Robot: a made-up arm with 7 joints.
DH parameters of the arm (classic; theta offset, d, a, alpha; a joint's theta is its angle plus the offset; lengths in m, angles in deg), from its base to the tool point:
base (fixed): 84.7 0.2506 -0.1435 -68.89
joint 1: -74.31 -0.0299 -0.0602 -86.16
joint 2: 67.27 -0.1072 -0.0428 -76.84
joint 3: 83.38 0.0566 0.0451 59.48
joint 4: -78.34 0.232 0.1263 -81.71
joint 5: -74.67 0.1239 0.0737 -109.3
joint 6: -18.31 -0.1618 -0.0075 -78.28
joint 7: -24 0.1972 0.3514 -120.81
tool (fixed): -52.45 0.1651 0 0
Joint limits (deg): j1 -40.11..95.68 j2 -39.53..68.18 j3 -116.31..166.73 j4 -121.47..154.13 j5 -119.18..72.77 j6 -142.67..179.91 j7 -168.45..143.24
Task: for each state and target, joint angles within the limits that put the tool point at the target. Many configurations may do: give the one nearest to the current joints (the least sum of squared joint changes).
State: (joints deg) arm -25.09 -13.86 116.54 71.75 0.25 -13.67 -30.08
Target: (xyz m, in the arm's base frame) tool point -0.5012 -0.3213 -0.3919
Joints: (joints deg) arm -20.78 -9.23 117.32 69.33 1.76 -11.41 -38.55
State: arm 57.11 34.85 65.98 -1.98 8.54 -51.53 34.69
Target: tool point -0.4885 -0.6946 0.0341
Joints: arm 31.21 42.42 71.18 12.28 -34.79 -39.56 67.03
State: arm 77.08 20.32 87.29 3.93 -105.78 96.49 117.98
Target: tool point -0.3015 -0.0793 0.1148
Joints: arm 77.34 29.91 120.38 14.84 -86.49 83.62 91.98
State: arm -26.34 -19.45 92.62 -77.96 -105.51 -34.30 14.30
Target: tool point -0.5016 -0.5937 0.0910
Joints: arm -17.28 -9.93 95.59 -78.22 -99.48 -44.11 14.94
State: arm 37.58 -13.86 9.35 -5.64 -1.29 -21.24 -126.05
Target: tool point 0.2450 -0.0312 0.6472
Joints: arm 70.46 -39.53 35.36 -5.61 22.56 -29.02 -78.11
